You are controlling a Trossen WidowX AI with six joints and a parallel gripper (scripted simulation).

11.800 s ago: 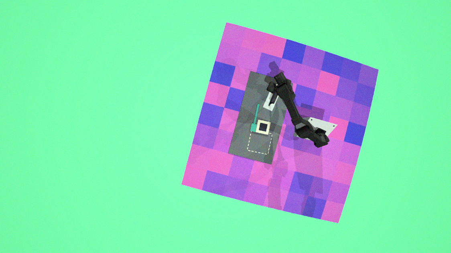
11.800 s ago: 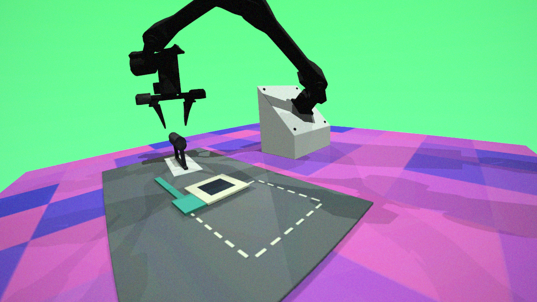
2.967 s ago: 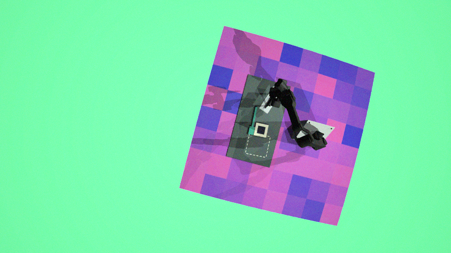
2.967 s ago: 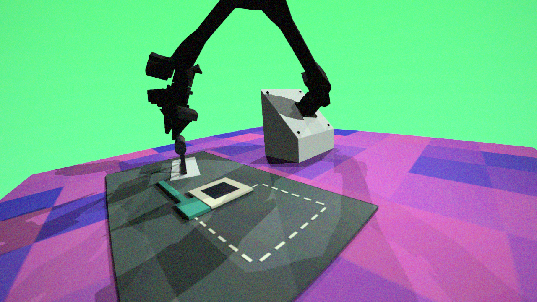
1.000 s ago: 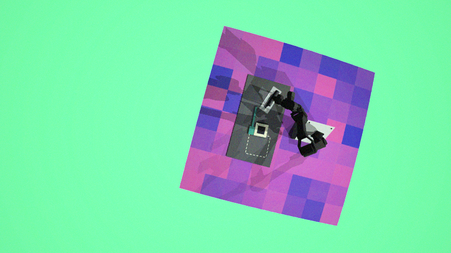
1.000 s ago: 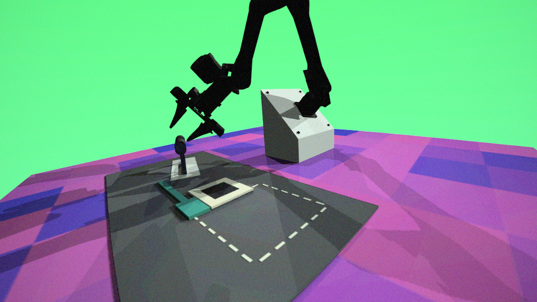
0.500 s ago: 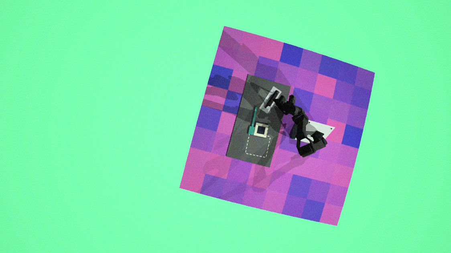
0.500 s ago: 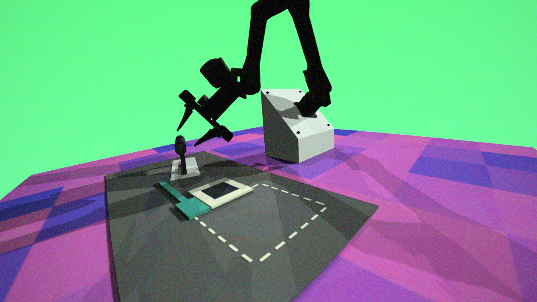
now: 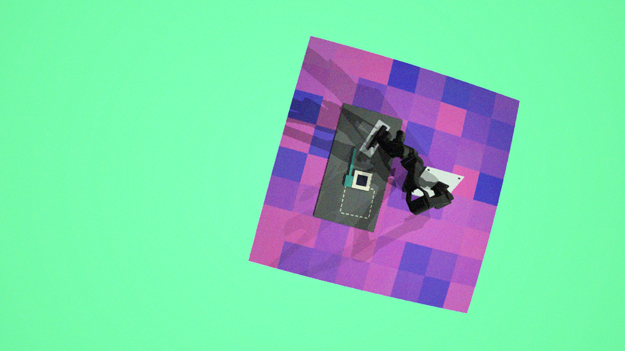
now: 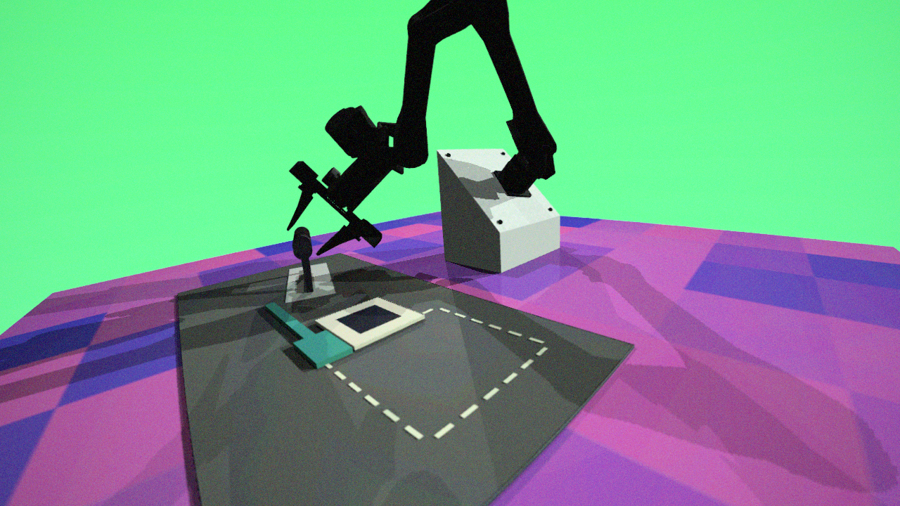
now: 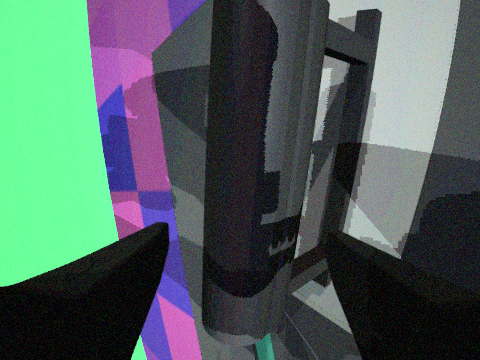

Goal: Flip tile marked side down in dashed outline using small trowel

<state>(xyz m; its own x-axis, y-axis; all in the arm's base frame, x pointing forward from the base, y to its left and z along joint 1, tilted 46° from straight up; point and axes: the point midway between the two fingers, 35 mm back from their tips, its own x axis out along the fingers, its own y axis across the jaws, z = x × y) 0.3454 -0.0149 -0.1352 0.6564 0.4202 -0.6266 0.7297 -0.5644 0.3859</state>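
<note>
My gripper tip is now 3 cm above the small trowel. Also, from my gripper tip: cream tile (2 cm behind, 22 cm to the left, 7 cm below); dark mat (2 cm ahead, 16 cm to the left, 9 cm below); teal l-shaped strip (5 cm ahead, 20 cm to the left, 7 cm below).
</note>
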